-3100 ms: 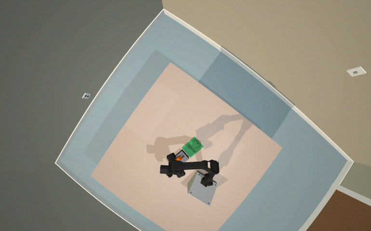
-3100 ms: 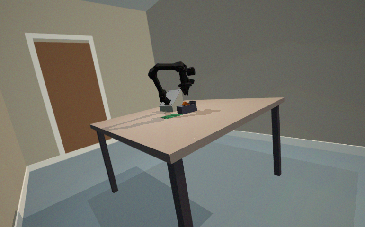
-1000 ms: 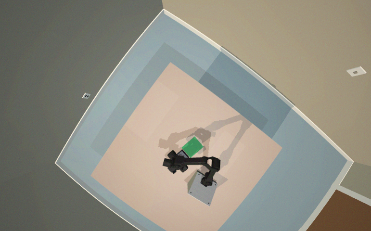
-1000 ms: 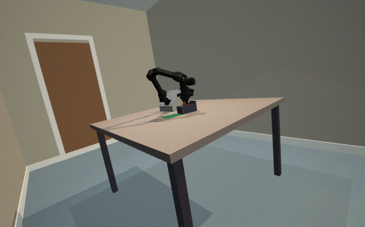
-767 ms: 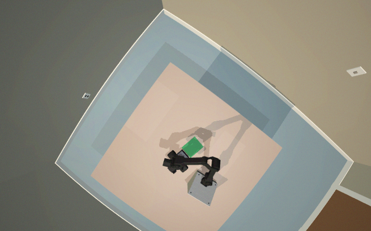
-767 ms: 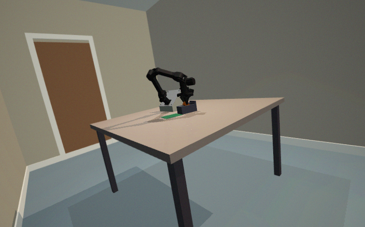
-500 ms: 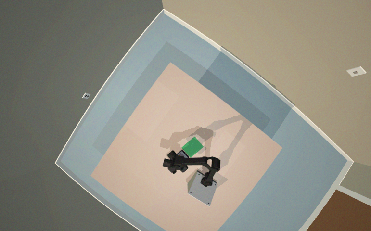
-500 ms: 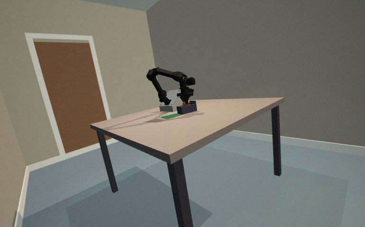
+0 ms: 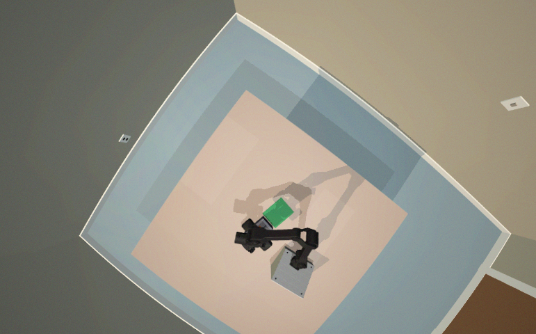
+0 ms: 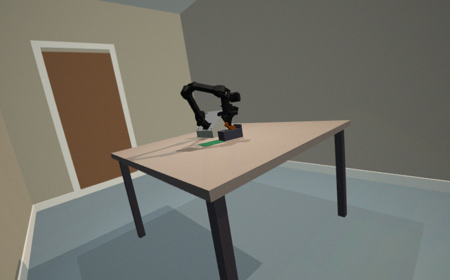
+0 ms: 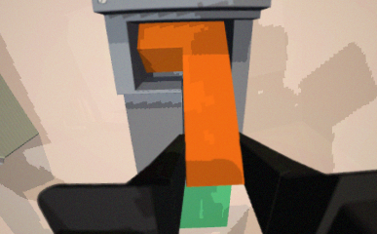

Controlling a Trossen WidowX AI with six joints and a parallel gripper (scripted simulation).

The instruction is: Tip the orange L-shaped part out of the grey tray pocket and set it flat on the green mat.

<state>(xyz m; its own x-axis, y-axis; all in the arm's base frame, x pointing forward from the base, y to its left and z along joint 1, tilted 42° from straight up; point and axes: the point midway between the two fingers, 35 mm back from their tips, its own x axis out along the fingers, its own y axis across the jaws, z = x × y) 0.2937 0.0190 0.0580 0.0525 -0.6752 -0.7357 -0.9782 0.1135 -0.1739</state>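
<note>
My gripper tip is now 4 cm past the green mat, 14 cm to the left of it and 11 cm above it. Also, from my gripper tip: orange L-shaped part 1 cm behind, 3 cm to the left, 3 cm below.
</note>
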